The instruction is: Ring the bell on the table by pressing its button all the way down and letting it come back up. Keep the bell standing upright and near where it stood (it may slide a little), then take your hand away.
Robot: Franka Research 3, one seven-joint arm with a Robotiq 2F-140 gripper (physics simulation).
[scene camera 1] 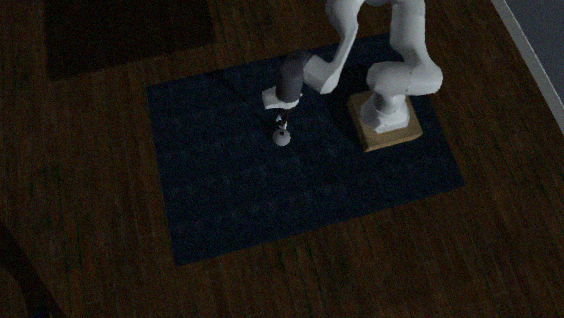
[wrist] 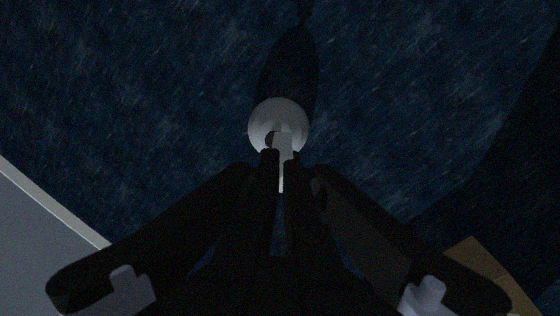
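The bell (scene camera 1: 281, 138) (wrist: 278, 112) is a light grey dome that stands upright on the dark blue surface. Its small dark button (scene camera 1: 281, 133) (wrist: 269, 139) is on top; in the wrist view the fingertips cover part of it. My gripper (scene camera 1: 282, 127) (wrist: 282, 145) is shut and empty. Its light fingertips point down and lie over the button in the wrist view, close to the bell's top. Whether they touch the button I cannot tell.
The dark blue mat (scene camera 1: 225, 200) lies under the bell on a brown wooden floor (scene camera 1: 100, 210). The robot's base stands on a wooden block (scene camera 1: 372, 142) (wrist: 472, 250) at the right. A dark rug (scene camera 1: 125, 35) lies at the upper left.
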